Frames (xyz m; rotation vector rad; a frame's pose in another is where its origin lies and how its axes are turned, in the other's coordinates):
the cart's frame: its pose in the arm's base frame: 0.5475 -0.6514 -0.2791 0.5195 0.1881 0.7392
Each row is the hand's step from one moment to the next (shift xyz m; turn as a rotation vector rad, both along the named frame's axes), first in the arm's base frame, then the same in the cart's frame.
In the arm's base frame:
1: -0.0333 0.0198 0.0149 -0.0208 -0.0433 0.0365
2: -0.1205 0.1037 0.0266 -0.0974 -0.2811 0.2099
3: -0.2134 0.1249 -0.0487 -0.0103 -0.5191 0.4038
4: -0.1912 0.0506 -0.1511 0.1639 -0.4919 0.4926
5: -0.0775 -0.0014 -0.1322 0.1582 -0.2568 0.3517
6: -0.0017 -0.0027 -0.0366 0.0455 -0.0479 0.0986
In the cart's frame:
1: -0.0105 0.0397 -0.0062 -0.0442 0.0042 0.0408
2: -0.0165 0.1494 -0.0581 -0.2599 -0.0087 0.2548
3: -0.0709 0.1790 -0.1626 -0.3561 -0.1084 0.5423
4: -0.1073 0.0672 -0.2143 -0.2090 -0.1492 0.6675
5: -0.0596 -0.0228 -0.1393 -0.0546 -0.0724 0.4544
6: -0.0037 -0.0195 -0.0309 0.0020 -0.0061 0.1185

